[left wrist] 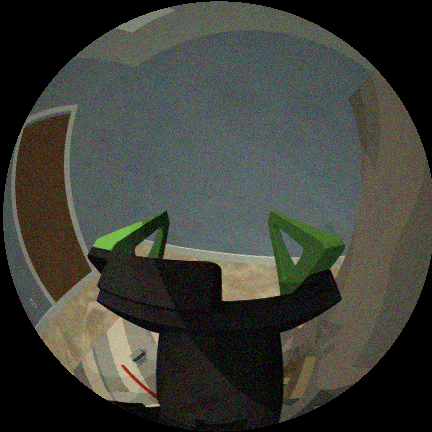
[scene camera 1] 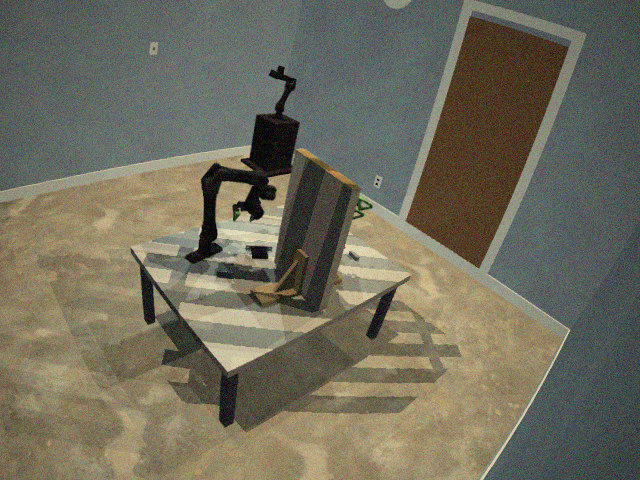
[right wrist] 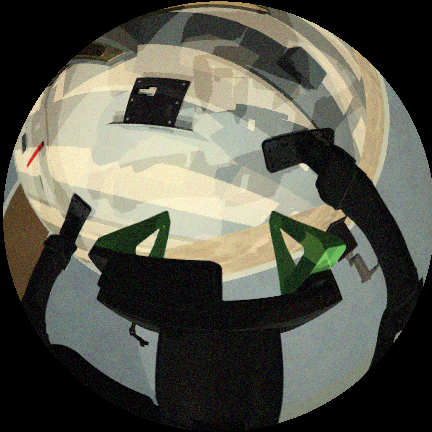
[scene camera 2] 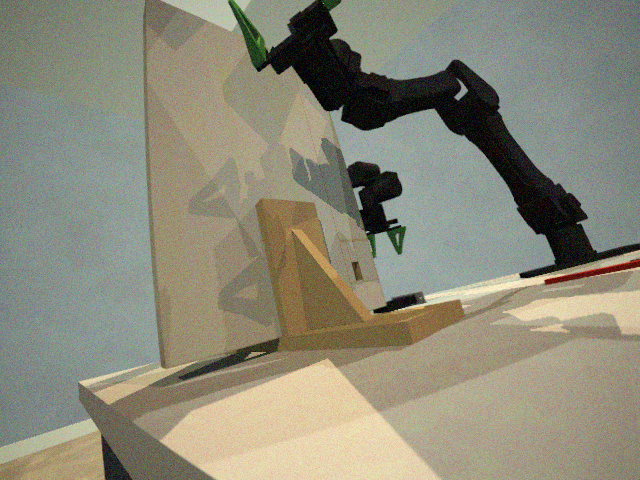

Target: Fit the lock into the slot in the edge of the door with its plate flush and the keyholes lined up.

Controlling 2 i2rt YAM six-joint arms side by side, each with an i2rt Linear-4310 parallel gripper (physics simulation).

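Pixels of known places: left gripper, between the fingertips: (left wrist: 218, 215) (scene camera 1: 368, 210); right gripper, between the fingertips: (scene camera 1: 241, 221) (right wrist: 219, 216) (scene camera 2: 386, 256); left arm's base, origin of its link: (right wrist: 74, 217) (scene camera 2: 578, 264); right arm's base, origin of its link: (scene camera 1: 204, 253) (right wrist: 303, 145).
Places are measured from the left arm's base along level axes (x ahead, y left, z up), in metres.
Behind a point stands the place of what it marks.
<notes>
The dark lock (scene camera 1: 260, 252) {x 0.025, y -0.381, z 0.017 m} (scene camera 2: 410, 299) {x 0.034, y -0.333, z 0.014 m} (right wrist: 156, 101) {x 0.013, y -0.379, z 0.019 m} rests on the table, apart from the door panel (scene camera 1: 315, 227) {x 0.336, y -0.503, z 0.364 m} (scene camera 2: 201, 248) {x 0.438, y -0.503, z 0.151 m} (left wrist: 392, 240) {x 0.390, y -0.480, z 0.434 m}, which stands upright. In the right wrist view a small light opening shows in the lock's case and a thin plate runs along its lower edge. A small opening (scene camera 2: 356, 270) {x 0.180, y -0.393, z 0.097 m} shows in the door's face near its edge. My left gripper (scene camera 2: 281, 7) (left wrist: 218, 215) {x 0.480, y -0.313, z 0.437 m} is open, high beside the door, facing the wall. My right gripper (scene camera 1: 244, 217) {x -0.110, y -0.384, z 0.143 m} (scene camera 2: 386, 254) {x -0.110, y -0.384, z 0.143 m} (right wrist: 219, 216) {x -0.110, y -0.384, z 0.143 m} is open above the table, apart from the lock. The edge slot cannot be made out.
A wooden bracket (scene camera 1: 299, 273) {x 0.318, y -0.515, z 0.120 m} (scene camera 2: 310, 310) {x 0.333, y -0.424, z 0.044 m} (left wrist: 302, 377) {x 0.322, y -0.430, z 0.218 m} stands against the door's foot. A dark block (scene camera 1: 224, 271) {x 0.009, y -0.654, z 0.036 m} (right wrist: 296, 65) {x -0.006, y -0.594, z 0.036 m} and a small grey piece (scene camera 1: 353, 255) {x 0.399, y -0.036, z 0.017 m} (left wrist: 139, 356) {x 0.397, y -0.037, z 0.010 m} lie on the table (scene camera 1: 227, 351) {x 0.304, y -1.002, z 0.000 m}. A red strip (scene camera 2: 594, 271) {x 0.262, y -0.080, z 0.005 m} (left wrist: 137, 381) (right wrist: 35, 155) lies near the arms' side.
</notes>
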